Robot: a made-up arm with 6 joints.
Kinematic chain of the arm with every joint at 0, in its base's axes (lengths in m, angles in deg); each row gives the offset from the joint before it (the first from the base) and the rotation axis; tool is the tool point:
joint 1: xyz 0 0 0.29 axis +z
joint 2: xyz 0 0 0 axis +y
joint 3: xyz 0 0 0.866 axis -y
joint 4: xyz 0 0 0 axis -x
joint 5: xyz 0.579 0 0 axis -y
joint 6: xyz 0 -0.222 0 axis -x
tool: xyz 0 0 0
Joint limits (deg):
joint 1: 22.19..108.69
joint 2: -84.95..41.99
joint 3: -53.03..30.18
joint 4: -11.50..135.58
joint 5: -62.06..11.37
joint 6: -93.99..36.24
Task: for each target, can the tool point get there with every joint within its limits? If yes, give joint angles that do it. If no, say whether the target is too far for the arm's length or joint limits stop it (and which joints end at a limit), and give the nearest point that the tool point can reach.
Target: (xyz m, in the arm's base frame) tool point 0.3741 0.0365 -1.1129
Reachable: no: joint limits stop it (at a limit: joint 2, joint 4) | nearest point 0.5551 0.0542 0.3567 | short by 1.481 m
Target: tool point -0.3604 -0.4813 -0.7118
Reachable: no: joint limits stop it (at a limit: joint 1, joint 2, joint 3, joint 4) | nearest point -0.2399 -0.3328 0.6348 | short by 1.360 m
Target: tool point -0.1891 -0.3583 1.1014
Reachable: yes | joints 42.02 -65.17 -33.95 51.04 1.74 -45.22
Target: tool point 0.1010 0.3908 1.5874
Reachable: yes | joints 84.30 -2.73 21.54 73.86 -22.83 24.83
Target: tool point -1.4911 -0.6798 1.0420
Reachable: no: too far | nearest point -1.1610 -0.5293 0.8755 | short by 0.399 m
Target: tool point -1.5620 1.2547 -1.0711
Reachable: no: too far | nearest point -0.4289 0.7730 0.4092 | short by 1.925 m
